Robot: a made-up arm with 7 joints. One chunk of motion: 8 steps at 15 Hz.
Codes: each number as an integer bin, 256 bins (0 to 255) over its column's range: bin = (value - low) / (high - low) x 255, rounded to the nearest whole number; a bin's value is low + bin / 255 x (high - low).
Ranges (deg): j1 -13..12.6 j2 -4.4..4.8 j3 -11.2..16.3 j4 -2.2..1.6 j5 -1.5..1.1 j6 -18.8..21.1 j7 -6.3..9
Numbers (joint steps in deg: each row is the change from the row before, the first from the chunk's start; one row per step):
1: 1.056 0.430 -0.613 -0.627 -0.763 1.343 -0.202
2: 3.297 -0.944 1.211 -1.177 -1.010 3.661 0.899
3: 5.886 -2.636 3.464 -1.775 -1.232 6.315 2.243
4: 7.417 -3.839 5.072 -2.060 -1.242 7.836 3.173
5: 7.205 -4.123 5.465 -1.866 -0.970 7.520 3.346
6: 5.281 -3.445 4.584 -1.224 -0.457 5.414 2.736
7: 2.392 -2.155 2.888 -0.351 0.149 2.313 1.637
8: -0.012 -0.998 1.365 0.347 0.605 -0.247 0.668
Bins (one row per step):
1: 140 134 98 106 72 129 102
2: 162 96 115 69 48 144 120
3: 188 49 136 29 26 161 142
4: 203 16 151 9 25 170 158
5: 201 8 155 22 52 168 161
6: 182 26 146 65 102 155 151
7: 153 62 131 124 162 135 132
8: 129 94 117 171 206 119 116

